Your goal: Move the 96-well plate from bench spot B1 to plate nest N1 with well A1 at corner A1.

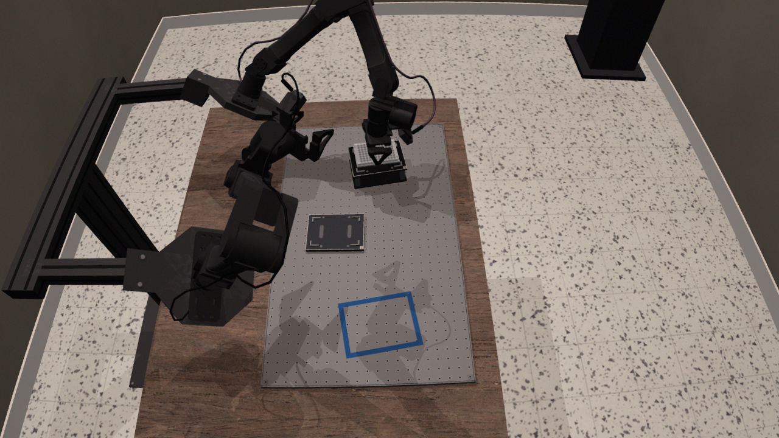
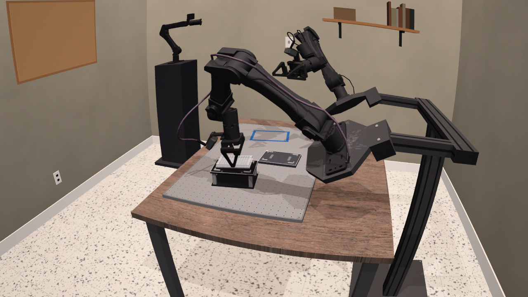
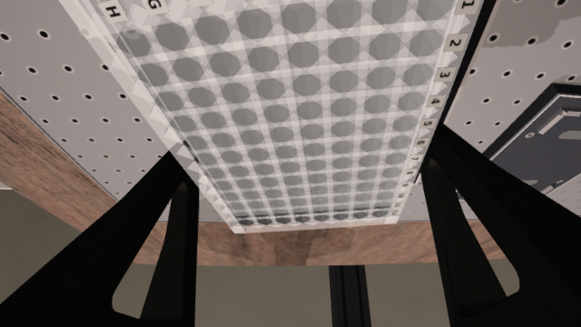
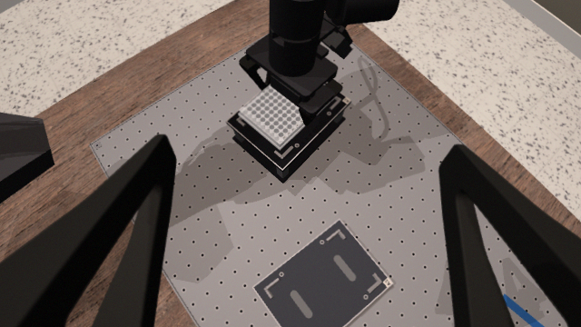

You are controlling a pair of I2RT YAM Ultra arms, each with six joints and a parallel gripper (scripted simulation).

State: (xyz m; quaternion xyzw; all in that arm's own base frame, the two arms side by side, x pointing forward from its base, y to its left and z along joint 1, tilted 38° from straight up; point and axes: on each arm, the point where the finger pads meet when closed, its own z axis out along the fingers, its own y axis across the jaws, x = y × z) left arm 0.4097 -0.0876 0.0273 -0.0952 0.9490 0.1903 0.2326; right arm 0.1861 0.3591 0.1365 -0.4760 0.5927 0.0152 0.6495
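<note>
My left hand is 30 mm above the raised black nest. From my left hand the other things lie so: clear 96-well plate: right at my left hand.
</note>
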